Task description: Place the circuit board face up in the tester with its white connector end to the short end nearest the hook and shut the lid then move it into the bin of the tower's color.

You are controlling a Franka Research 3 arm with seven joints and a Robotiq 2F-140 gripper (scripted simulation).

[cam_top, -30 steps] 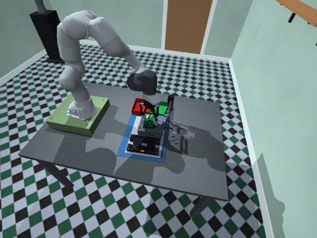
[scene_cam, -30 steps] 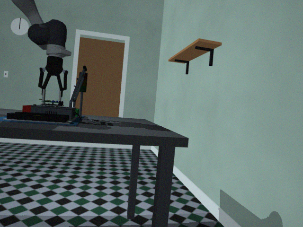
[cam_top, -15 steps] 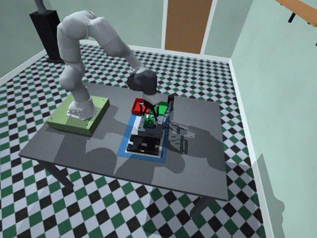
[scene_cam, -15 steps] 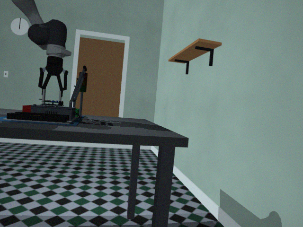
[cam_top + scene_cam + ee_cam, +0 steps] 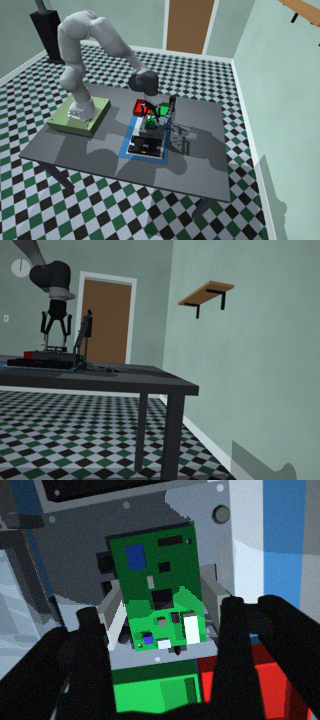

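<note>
The green circuit board lies 2 cm below my hand. The rest, counted from my hand: tester lid 13 cm ahead, 8 cm above; tester plate 3 cm below, 1 cm to the left, 1 cm ahead; black latch hook 6 cm to the left, 6 cm behind, 2 cm below.
</note>
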